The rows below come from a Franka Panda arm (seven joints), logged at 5 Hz.
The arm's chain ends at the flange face. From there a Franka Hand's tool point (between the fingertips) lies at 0.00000 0.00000 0.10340 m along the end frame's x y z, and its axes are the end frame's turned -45 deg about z.
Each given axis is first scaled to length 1.
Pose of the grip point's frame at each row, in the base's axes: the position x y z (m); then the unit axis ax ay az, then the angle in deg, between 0 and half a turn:
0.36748 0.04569 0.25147 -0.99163 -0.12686 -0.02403 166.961
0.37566 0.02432 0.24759 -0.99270 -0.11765 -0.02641 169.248
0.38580 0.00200 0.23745 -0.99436 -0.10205 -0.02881 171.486
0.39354 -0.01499 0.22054 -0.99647 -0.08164 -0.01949 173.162
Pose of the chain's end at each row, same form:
0.36558 0.02193 0.35209 -0.96475 0.26229 0.02153 166.904
0.37256 0.00453 0.34903 -0.96243 0.27127 0.01162 168.911
0.38147 -0.01383 0.33954 -0.95812 0.28636 0.00187 170.872
0.39054 -0.02759 0.32313 -0.95203 0.30596 0.00486 172.828

